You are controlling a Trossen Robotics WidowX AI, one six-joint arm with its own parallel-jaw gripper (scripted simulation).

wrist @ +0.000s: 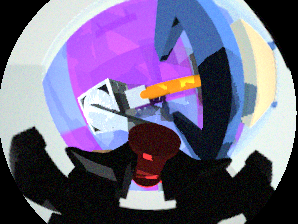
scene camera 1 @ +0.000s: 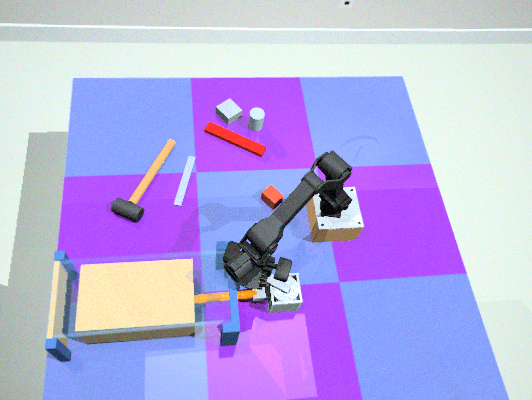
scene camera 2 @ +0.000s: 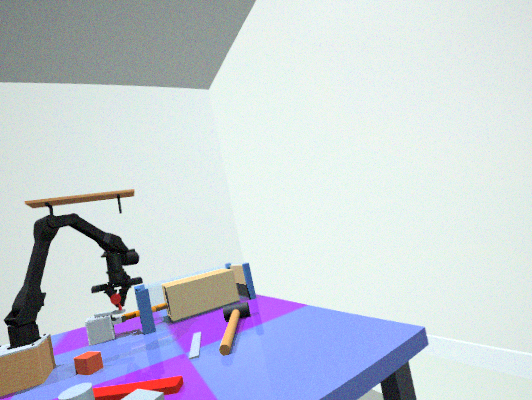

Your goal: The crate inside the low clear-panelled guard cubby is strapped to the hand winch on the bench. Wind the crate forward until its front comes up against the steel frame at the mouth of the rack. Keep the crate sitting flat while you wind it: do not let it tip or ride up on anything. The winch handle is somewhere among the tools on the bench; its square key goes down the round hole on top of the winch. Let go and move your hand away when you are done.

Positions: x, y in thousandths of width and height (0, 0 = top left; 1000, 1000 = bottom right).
Scene:
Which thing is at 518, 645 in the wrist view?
A red knob.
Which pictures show my gripper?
The wrist view, scene camera 1 and scene camera 2: all of them.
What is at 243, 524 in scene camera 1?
A hammer.

